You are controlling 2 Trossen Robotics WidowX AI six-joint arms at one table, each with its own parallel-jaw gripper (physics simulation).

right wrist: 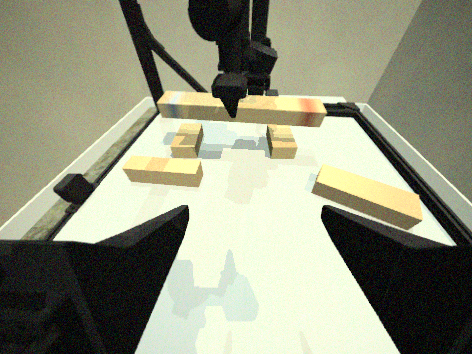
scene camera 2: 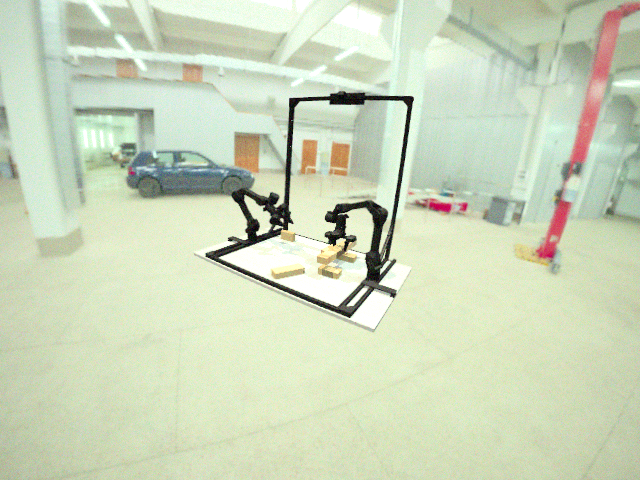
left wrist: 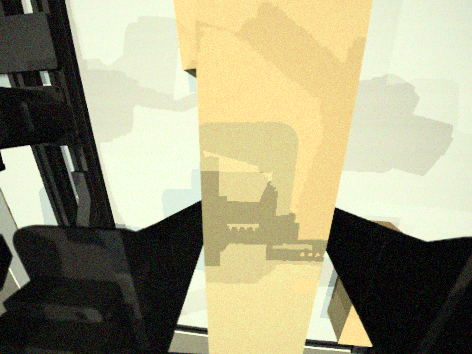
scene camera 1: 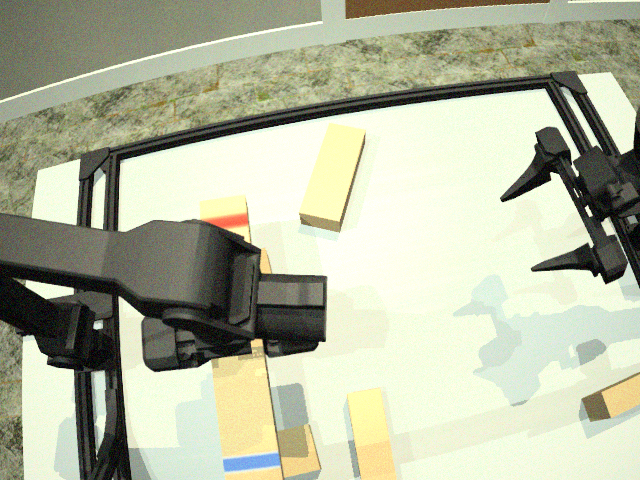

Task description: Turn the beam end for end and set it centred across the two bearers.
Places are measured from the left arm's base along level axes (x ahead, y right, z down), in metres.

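Where they show: left gripper, between the fingertips: (right wrist: 234, 110) (left wrist: 261, 206) (scene camera 1: 238, 350); right gripper, between the fingertips: (right wrist: 254, 211) (scene camera 2: 289, 225) (scene camera 1: 515, 234); left arm's base, origin of its link: (scene camera 2: 372, 278) (left wrist: 47, 117) (scene camera 1: 94, 350); right arm's base, origin of its link: (scene camera 2: 252, 240).
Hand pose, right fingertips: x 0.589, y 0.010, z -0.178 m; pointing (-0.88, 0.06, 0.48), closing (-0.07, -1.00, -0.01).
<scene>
Things, the pixels of their centre, and the offset from my right fingertips. "spot": a spot on its surface instead.
- long wooden beam, middle of its body: (left wrist: 263, 190) (scene camera 1: 236, 338) (right wrist: 240, 108) (scene camera 2: 338, 250) dx -0.342, dy +0.031, dz +0.084 m
- bearer, a spot on its surface: (scene camera 1: 300, 457) spot: dx -0.297, dy +0.185, dz +0.159 m
The long wooden beam (scene camera 1: 241, 403) (scene camera 2: 328, 255) (left wrist: 260, 100) (right wrist: 280, 105) has a red band near one end and a blue band near the other. In scene camera 1 the red end is up and the blue end down. My left gripper (left wrist: 261, 206) is shut on the beam near its middle; its arm hides the fingertips in scene camera 1. The beam hangs above the table. Two short bearers (right wrist: 187, 141) (right wrist: 281, 142) lie parallel, apart; one bearer (scene camera 1: 300, 457) shows partly beside the beam. My right gripper (scene camera 1: 516, 235) (right wrist: 254, 211) is open and empty, away from the beam.
Loose wooden blocks lie about: one block (scene camera 1: 333, 175) (right wrist: 367, 195) at the upper middle in scene camera 1, one block (scene camera 1: 369, 428) (right wrist: 162, 172) at the lower middle, one block (scene camera 1: 620, 397) at the lower right. A black frame rail (scene camera 1: 330, 108) edges the table.
</scene>
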